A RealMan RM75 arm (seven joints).
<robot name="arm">
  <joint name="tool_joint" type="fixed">
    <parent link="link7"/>
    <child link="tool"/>
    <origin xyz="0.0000 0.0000 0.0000" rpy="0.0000 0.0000 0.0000"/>
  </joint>
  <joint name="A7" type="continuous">
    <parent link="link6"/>
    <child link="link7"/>
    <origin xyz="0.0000 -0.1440 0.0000" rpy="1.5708 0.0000 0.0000"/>
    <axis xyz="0 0 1"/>
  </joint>
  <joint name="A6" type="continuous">
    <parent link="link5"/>
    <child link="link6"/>
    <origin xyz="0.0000 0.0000 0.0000" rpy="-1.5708 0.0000 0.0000"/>
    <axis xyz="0 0 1"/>
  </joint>
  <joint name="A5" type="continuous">
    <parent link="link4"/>
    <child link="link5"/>
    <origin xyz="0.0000 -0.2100 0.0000" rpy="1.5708 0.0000 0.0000"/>
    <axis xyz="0 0 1"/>
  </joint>
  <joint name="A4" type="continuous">
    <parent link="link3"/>
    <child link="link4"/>
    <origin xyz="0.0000 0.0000 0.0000" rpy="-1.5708 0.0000 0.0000"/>
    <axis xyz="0 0 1"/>
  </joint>
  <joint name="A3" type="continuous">
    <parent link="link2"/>
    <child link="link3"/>
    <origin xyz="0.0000 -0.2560 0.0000" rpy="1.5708 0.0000 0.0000"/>
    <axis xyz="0 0 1"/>
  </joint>
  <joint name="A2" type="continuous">
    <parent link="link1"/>
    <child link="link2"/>
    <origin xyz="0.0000 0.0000 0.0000" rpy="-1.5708 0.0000 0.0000"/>
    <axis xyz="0 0 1"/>
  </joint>
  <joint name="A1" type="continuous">
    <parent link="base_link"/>
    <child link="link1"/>
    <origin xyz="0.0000 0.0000 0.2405" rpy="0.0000 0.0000 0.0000"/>
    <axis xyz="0 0 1"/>
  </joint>
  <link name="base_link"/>
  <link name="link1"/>
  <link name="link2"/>
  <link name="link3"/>
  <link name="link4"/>
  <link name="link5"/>
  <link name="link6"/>
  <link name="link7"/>
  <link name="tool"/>
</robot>
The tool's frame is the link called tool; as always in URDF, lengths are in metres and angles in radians. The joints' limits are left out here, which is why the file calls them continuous.
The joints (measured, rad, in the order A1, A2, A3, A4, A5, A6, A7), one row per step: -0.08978, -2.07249, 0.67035, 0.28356, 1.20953, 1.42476, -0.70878; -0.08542, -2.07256, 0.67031, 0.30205, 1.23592, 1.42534, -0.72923; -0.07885, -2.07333, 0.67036, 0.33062, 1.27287, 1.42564, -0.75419; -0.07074, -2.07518, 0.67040, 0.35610, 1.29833, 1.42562, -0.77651; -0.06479, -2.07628, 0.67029, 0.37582, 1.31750, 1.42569, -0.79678; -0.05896, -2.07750, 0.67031, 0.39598, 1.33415, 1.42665, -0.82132; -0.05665, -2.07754, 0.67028, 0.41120, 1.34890, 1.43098, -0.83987; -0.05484, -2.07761, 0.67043, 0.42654, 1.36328, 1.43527, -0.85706; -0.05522, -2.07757, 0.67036, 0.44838, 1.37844, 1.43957, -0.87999; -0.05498, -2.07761, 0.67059, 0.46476, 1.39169, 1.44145, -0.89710
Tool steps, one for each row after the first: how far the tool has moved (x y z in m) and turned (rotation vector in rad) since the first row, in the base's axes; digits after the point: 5 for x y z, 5 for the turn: 0.00044, -0.00054, 0.00012, -0.02143, 0.00132, -0.00751; 0.00099, -0.00129, 0.00050, -0.05043, 0.00876, -0.01825; 0.00097, -0.00259, 0.00136, -0.06974, 0.01267, -0.02245; 0.00091, -0.00349, 0.00226, -0.08477, 0.01332, -0.02436; 0.00098, -0.00422, 0.00352, -0.09829, 0.00946, -0.02515; 0.00179, -0.00418, 0.00461, -0.11039, 0.00710, -0.03113; 0.00270, -0.00394, 0.00572, -0.12220, 0.00616, -0.03770; 0.00426, -0.00217, 0.00805, -0.13379, 0.00581, -0.04737; 0.00516, -0.00114, 0.00946, -0.14467, 0.00677, -0.05284
